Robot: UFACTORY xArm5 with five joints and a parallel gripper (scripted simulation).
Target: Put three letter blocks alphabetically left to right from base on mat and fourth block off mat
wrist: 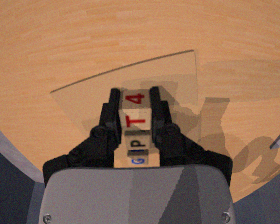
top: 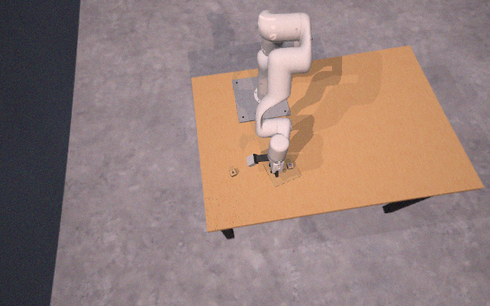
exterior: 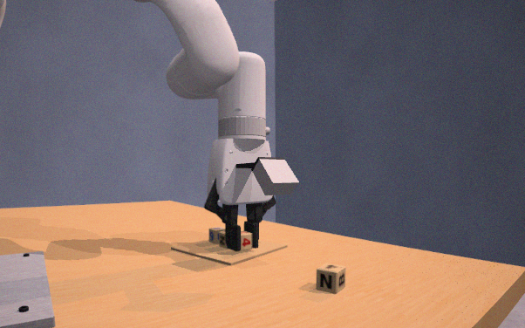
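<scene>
My gripper is now 10 mm above the red-lettered block. Also, from my hand: blue-lettered block: 80 mm to the left, 10 mm below, 10 mm ahead; black-lettered block: 190 mm to the right, 30 mm behind, 20 mm below; thin tan mat: 40 mm to the left, 30 mm below, 10 mm ahead.
</scene>
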